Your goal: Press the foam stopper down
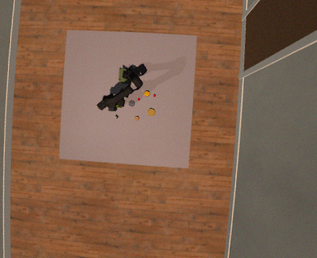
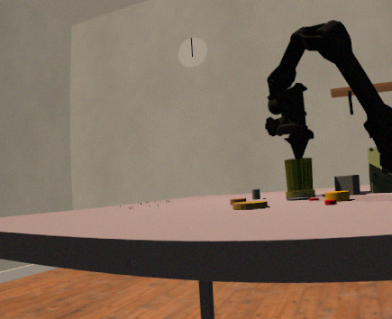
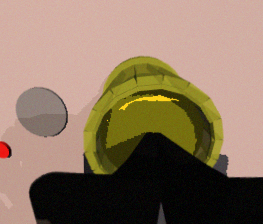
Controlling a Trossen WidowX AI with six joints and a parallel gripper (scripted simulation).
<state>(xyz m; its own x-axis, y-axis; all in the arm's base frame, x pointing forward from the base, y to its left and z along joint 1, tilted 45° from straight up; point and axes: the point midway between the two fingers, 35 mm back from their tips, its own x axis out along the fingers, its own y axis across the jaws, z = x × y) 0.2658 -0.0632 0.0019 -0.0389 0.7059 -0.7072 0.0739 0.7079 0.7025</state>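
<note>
My hand is 50 mm above the foam stopper. The rest, counted from my hand: grey block: 140 mm behind, 110 mm below, 60 mm to the left; then grey disc: 130 mm below, 120 mm to the left, 10 mm behind; then small grey cylinder: 140 mm ahead, 120 mm below, 10 mm to the right.
</note>
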